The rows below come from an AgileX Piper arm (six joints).
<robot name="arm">
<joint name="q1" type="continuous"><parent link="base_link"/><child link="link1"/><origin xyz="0 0 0.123"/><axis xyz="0 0 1"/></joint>
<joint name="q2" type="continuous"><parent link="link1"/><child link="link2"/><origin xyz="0 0 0"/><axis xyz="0 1 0"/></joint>
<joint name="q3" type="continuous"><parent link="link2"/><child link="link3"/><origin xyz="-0.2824 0 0.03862"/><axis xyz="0 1 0"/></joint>
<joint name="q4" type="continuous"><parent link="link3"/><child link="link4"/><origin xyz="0.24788 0 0.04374"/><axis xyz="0.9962 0 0.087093"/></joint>
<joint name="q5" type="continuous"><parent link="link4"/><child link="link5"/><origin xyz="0 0 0"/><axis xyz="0 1 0"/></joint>
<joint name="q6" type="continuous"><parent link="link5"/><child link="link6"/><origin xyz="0.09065 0 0.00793"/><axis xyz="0.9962 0 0.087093"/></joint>
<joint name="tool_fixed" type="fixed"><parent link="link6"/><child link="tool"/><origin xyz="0 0 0" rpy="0 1.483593 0"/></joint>
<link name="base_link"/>
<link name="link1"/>
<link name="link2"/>
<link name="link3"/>
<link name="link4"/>
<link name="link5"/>
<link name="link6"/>
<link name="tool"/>
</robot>
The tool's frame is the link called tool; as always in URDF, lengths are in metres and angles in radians. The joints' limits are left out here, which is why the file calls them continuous.
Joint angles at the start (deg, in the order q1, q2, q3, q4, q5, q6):
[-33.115, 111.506, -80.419, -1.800, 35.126, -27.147]
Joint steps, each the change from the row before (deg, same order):
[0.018, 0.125, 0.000, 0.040, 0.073, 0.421]
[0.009, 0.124, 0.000, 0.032, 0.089, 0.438]
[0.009, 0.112, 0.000, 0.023, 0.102, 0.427]
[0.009, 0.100, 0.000, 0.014, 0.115, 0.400]
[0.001, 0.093, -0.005, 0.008, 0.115, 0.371]
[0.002, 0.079, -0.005, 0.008, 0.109, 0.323]
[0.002, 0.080, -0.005, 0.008, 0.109, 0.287]
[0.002, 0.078, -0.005, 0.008, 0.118, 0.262]
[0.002, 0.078, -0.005, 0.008, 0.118, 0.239]
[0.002, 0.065, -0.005, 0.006, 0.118, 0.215]
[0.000, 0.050, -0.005, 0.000, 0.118, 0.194]
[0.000, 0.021, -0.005, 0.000, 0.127, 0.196]
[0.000, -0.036, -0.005, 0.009, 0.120, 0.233]
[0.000, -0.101, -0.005, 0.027, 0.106, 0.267]
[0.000, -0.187, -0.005, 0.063, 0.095, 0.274]
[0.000, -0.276, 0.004, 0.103, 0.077, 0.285]
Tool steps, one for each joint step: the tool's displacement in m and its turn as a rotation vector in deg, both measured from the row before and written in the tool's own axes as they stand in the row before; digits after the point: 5 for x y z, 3 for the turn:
[0.00027, 0.00035, 0.00088, -0.121, 0.160, 0.436]
[0.00033, 0.00030, 0.00087, -0.118, 0.179, 0.454]
[0.00033, 0.00028, 0.00079, -0.112, 0.183, 0.436]
[0.00033, 0.00027, 0.00070, -0.106, 0.187, 0.402]
[0.00032, 0.00019, 0.00064, -0.093, 0.180, 0.375]
[0.00028, 0.00017, 0.00054, -0.084, 0.163, 0.326]
[0.00028, 0.00017, 0.00055, -0.083, 0.164, 0.290]
[0.00029, 0.00017, 0.00054, -0.085, 0.171, 0.265]
[0.00029, 0.00017, 0.00054, -0.085, 0.171, 0.242]
[0.00027, 0.00015, 0.00044, -0.077, 0.160, 0.217]
[0.00025, 0.00012, 0.00034, -0.066, 0.149, 0.193]
[0.00020, 0.00009, 0.00013, -0.057, 0.131, 0.196]
[0.00008, 0.00004, -0.00027, -0.035, 0.071, 0.241]
[-0.00007, -0.00002, -0.00073, -0.013, -0.005, 0.290]
[-0.00026, -0.00008, -0.00134, 0.007, -0.102, 0.328]
[-0.00043, -0.00012, -0.00194, 0.023, -0.202, 0.372]

